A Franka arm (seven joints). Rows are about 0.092 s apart.
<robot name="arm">
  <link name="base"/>
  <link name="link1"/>
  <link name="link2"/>
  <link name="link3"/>
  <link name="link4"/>
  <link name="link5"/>
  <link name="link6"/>
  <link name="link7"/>
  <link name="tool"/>
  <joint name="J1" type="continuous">
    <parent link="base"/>
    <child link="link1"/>
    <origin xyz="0 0 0.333"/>
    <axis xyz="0 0 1"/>
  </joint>
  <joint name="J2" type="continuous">
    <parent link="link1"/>
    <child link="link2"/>
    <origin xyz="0 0 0"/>
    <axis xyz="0 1 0"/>
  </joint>
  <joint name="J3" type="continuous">
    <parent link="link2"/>
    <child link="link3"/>
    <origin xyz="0 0 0.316"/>
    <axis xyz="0 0 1"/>
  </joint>
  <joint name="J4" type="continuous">
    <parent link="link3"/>
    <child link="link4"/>
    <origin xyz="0.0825 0 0"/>
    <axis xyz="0 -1 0"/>
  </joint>
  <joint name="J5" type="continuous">
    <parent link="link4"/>
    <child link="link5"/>
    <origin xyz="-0.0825 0 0.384"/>
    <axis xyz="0 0 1"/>
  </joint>
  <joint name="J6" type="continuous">
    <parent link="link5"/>
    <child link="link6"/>
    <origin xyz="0 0 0"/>
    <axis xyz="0 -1 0"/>
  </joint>
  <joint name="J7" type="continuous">
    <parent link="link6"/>
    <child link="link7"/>
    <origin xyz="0.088 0 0"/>
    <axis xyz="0 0 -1"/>
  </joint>
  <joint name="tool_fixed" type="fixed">
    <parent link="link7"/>
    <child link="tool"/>
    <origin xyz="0 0 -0.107" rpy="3.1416 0 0"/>
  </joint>
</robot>
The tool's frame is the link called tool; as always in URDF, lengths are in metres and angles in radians. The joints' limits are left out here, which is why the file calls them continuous.
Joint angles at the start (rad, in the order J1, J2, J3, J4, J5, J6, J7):
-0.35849, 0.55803, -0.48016, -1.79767, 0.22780, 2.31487, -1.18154
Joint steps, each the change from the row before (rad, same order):
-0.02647, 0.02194, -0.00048, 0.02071, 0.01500, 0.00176, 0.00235
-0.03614, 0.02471, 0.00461, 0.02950, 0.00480, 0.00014, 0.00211
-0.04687, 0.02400, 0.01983, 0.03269, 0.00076, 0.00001, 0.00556
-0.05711, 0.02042, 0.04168, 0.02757, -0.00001, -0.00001, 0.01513
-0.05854, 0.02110, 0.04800, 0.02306, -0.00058, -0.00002, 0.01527
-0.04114, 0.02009, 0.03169, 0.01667, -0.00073, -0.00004, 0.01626
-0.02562, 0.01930, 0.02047, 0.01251, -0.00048, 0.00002, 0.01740
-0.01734, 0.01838, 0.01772, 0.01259, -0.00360, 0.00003, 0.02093
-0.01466, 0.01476, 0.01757, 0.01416, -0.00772, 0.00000, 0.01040
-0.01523, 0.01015, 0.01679, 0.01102, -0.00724, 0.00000, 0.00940
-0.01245, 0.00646, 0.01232, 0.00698, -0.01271, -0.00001, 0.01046
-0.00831, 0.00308, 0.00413, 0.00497, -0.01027, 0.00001, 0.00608
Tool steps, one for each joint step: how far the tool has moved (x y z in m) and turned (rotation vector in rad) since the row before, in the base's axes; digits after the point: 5 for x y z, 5 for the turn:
-0.00777, -0.01457, -0.00427, -0.00184, -0.00451, -0.03364
-0.00880, -0.01775, -0.00335, -0.00690, -0.00135, -0.02992
-0.00753, -0.01672, -0.00419, -0.00263, -0.00544, -0.02822
-0.00519, -0.01195, -0.00756, 0.01102, -0.01256, -0.03179
-0.00498, -0.00940, -0.01059, 0.01850, -0.01255, -0.03010
-0.00506, -0.00714, -0.01025, 0.01484, -0.00535, -0.02867
-0.00302, -0.00406, -0.01005, 0.01221, -0.00026, -0.02447
0.00014, -0.00166, -0.00910, 0.00935, 0.00158, -0.02002
0.00212, -0.00116, -0.00601, 0.00475, 0.00029, -0.00412
0.00102, -0.00145, -0.00409, 0.00414, -0.00167, -0.00540
-0.00029, -0.00154, -0.00275, 0.00057, 0.00321, -0.00409
-0.00193, -0.00276, -0.00044, -0.00347, 0.00391, -0.00357

